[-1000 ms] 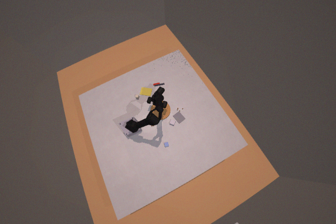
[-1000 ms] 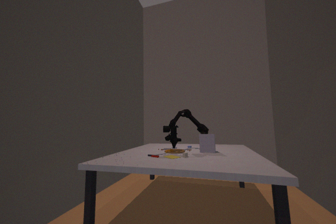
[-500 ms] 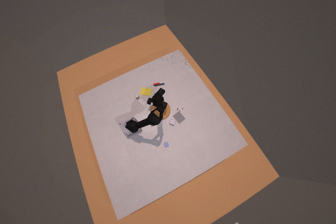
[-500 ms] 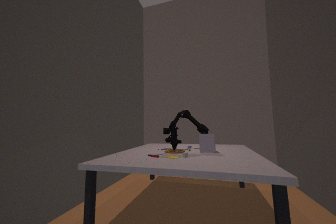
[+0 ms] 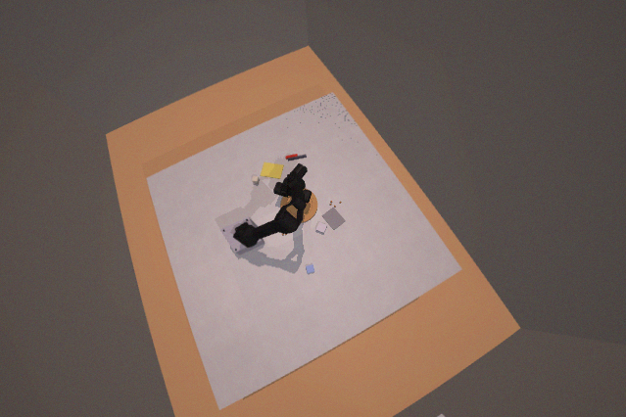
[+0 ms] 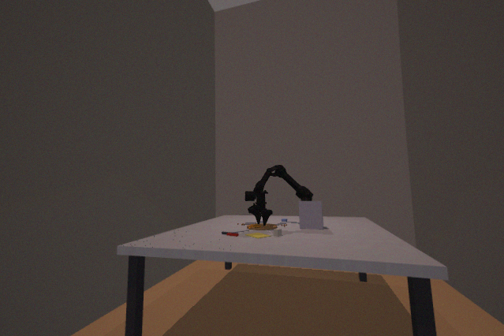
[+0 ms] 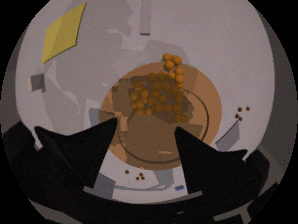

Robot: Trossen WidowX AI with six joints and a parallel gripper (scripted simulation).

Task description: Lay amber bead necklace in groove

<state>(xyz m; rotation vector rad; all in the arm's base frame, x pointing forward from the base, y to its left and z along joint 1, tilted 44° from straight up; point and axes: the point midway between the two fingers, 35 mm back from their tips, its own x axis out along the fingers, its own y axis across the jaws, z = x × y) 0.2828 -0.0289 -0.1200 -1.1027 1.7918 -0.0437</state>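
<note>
The round bead board lies 4 cm to the right of my gripper tip and 1 cm below it. Round my gripper tip: thin grey bar (13 cm to the left, 11 cm ahead, 2 cm below); then yellow pad (23 cm to the left, 2 cm below, 2 cm behind); then grey square plate (20 cm to the right, 12 cm ahead, 2 cm below).
</note>
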